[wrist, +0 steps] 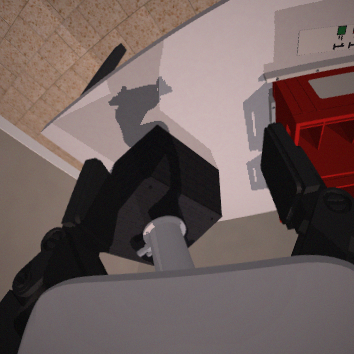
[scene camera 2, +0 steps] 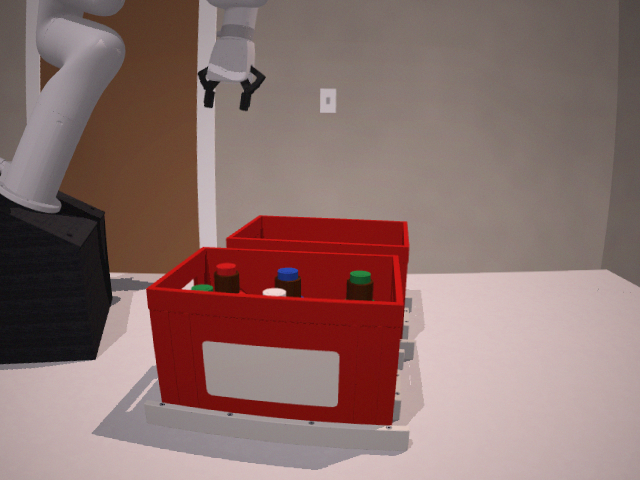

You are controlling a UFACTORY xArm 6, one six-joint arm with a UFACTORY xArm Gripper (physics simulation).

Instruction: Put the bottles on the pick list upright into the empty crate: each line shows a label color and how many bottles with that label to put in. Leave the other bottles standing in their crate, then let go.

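The front red crate holds upright bottles; caps show in red, blue, green at the right, green at the left and white. Labels are hidden by its wall. The other red crate stands behind it; its inside is mostly hidden there. In the wrist view part of a red crate shows bare compartments at the right edge. The pick list is cut off by the edge; a green square shows on it. My gripper is open and empty, high above the crates.
The robot's black pedestal stands left of the crates on the pale table. Light rails run along the crates' bases. A wall with a switch plate is behind.
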